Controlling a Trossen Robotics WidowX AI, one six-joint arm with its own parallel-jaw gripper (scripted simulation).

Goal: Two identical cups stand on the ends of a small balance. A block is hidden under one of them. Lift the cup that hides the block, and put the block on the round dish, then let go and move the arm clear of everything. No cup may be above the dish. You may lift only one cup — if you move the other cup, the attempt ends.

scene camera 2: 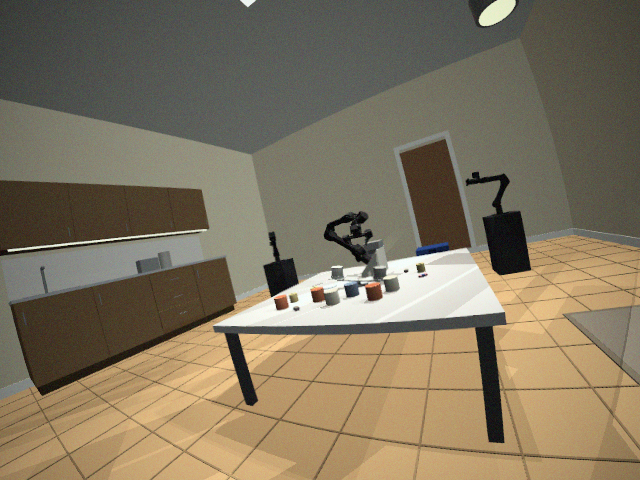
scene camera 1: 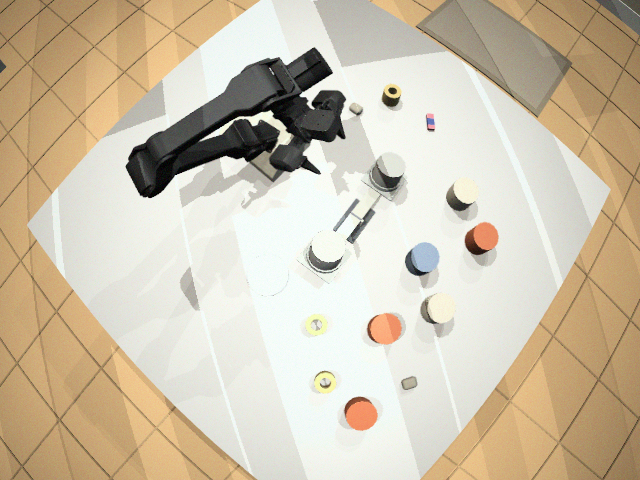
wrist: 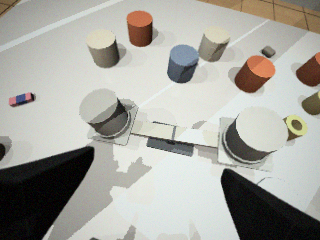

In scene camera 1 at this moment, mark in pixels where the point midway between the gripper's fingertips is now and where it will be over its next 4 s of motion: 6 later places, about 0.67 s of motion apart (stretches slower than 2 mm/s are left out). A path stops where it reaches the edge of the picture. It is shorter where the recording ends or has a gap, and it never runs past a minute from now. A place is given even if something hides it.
The gripper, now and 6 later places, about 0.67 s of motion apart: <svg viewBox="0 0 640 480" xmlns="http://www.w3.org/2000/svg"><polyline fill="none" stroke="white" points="331,155 337,156 366,156 390,160 392,163 390,168 388,172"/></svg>
